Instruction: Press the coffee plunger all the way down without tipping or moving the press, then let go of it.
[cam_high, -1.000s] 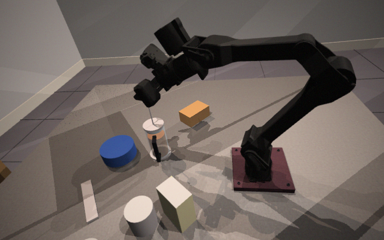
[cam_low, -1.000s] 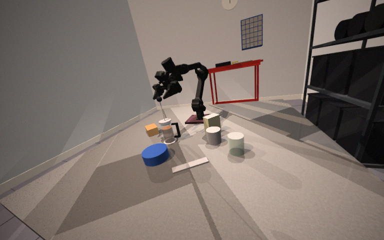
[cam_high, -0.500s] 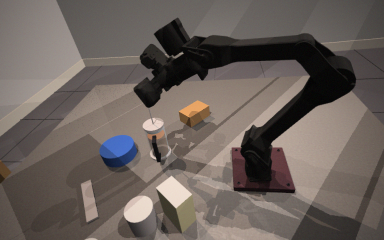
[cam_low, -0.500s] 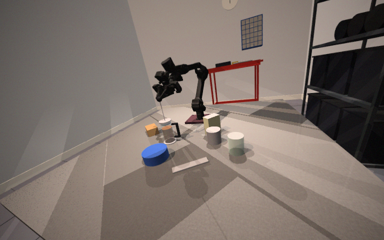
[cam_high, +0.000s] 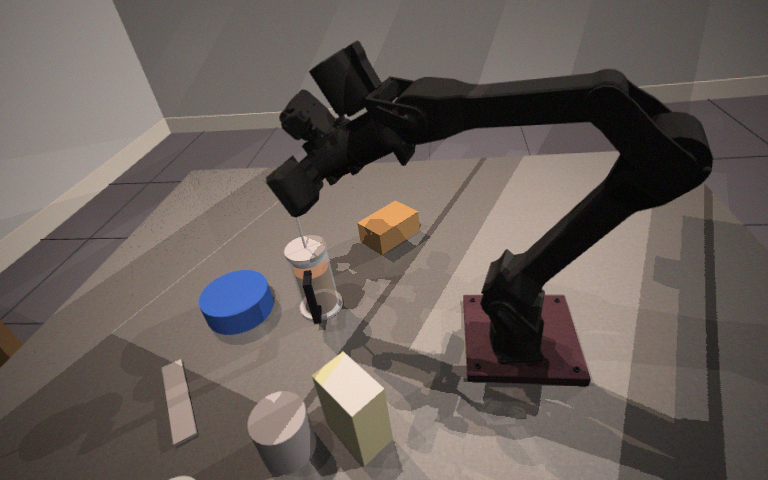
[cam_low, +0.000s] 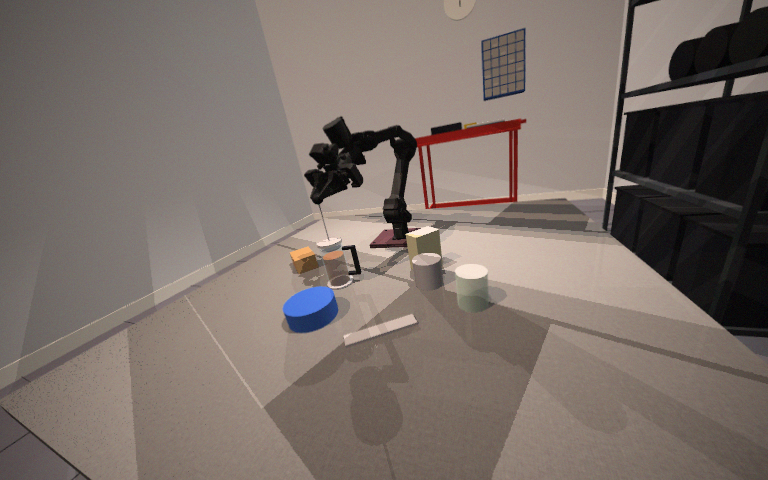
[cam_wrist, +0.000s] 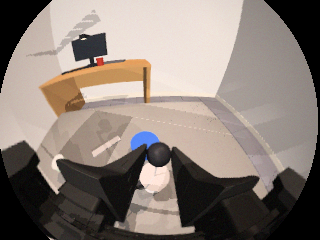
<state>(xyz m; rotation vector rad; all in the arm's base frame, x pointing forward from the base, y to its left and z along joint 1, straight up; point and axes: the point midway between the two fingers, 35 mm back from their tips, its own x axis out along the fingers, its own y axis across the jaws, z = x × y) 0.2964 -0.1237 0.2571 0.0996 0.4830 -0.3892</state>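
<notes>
The coffee press lies 1 cm behind my gripper tip, 2 cm to the left of it and 13 cm below it. Also, from my gripper tip: blue disc (14 cm ahead, 23 cm below); then orange block (14 cm behind, 19 cm to the right, 23 cm below); then grey cylinder (1 cm ahead, 26 cm to the left, 22 cm below).
</notes>
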